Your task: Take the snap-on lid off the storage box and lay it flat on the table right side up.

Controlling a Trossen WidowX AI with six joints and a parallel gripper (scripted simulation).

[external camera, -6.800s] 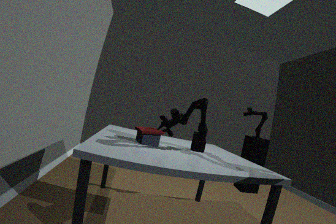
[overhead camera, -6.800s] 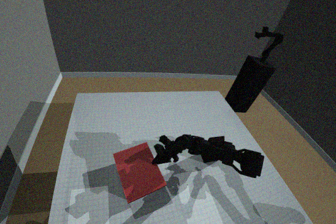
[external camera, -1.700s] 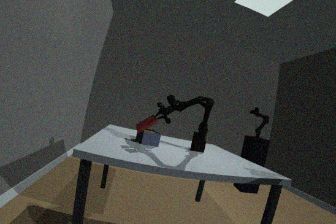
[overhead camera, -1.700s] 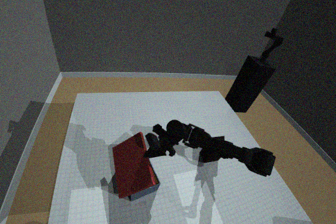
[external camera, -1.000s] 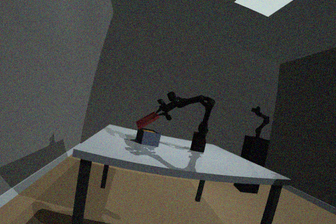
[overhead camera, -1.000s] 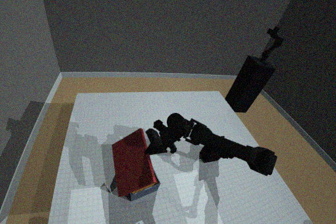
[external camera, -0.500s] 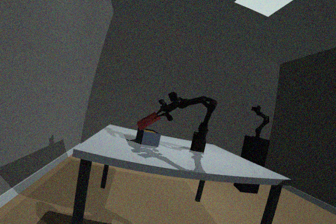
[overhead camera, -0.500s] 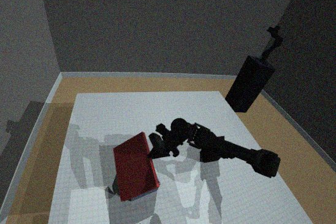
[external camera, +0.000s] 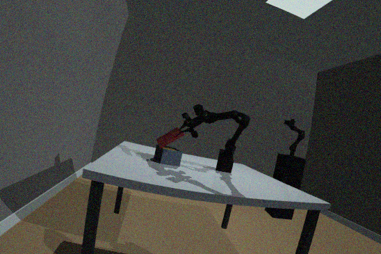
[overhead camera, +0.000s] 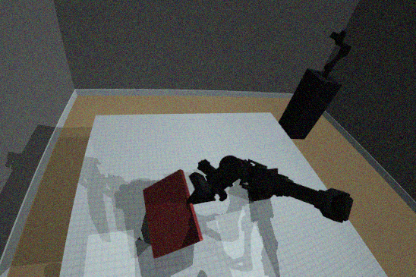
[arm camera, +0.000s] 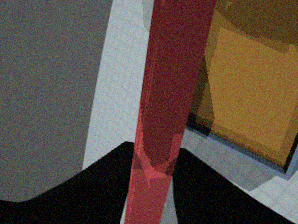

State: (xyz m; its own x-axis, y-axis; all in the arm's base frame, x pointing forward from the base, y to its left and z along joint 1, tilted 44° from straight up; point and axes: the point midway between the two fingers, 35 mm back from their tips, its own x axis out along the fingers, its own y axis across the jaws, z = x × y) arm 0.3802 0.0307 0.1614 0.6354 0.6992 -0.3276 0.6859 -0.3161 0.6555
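Now: gripper tip 6 cm short of the red lid, 1 cm to the right of it and 5 cm above it. The rest, counted from my gripper tip: storage box: 5 cm ahead, 3 cm to the right, 18 cm below.
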